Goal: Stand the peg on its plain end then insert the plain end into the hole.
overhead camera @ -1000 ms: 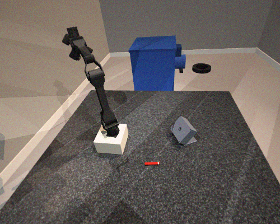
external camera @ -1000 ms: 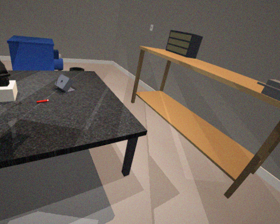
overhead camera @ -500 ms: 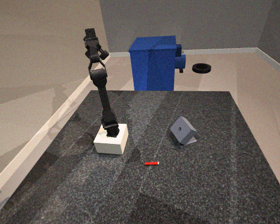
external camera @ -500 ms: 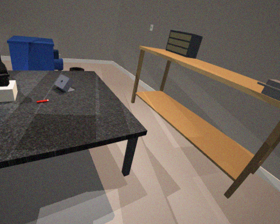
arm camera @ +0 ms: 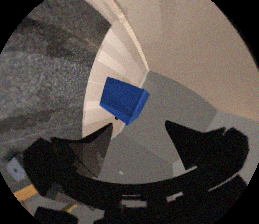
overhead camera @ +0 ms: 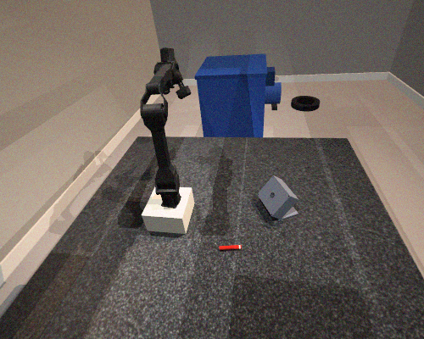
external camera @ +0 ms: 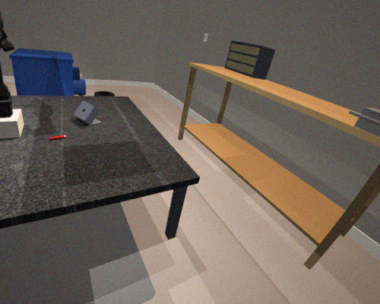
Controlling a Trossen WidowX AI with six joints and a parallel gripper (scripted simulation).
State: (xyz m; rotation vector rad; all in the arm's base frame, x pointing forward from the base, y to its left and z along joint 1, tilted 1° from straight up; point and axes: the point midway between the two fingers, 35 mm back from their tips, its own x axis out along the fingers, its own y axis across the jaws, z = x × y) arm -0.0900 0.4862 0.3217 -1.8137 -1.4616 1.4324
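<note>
Now: the red peg 61 cm to the right of my gripper tip, 40 cm below it and 36 cm ahead of it. Round my gripper tip: grey sloped panel 50 cm ahead, 39 cm to the right, 34 cm below.
</note>
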